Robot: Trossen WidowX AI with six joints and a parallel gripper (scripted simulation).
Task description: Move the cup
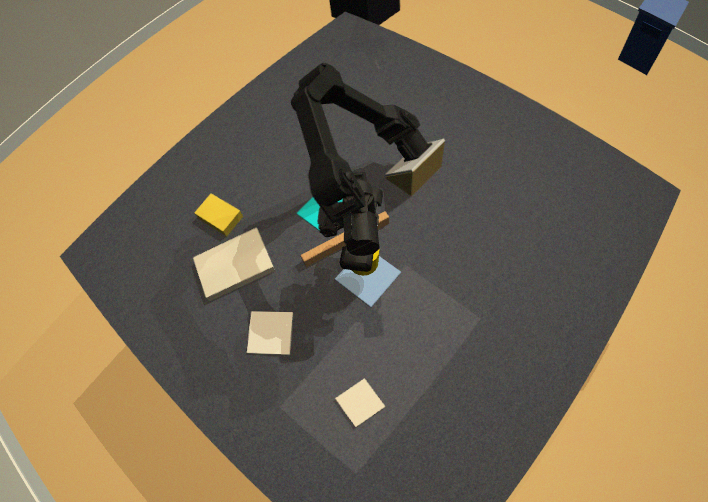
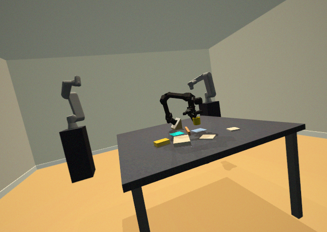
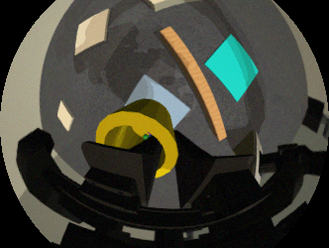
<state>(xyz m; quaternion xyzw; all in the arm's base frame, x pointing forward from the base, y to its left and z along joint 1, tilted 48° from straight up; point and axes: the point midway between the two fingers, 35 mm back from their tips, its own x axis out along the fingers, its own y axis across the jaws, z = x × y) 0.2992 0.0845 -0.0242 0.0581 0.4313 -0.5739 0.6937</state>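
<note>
My gripper tip is now 1 cm past the wooden bar, 7 cm to the left of it and 8 cm above it. Round my gripper tip: light blue pad 2 cm ahead, 2 cm to the left, 10 cm below; cream slab 21 cm ahead, 25 cm to the right, 8 cm below; cup 2 cm ahead, 2 cm to the left.
</note>
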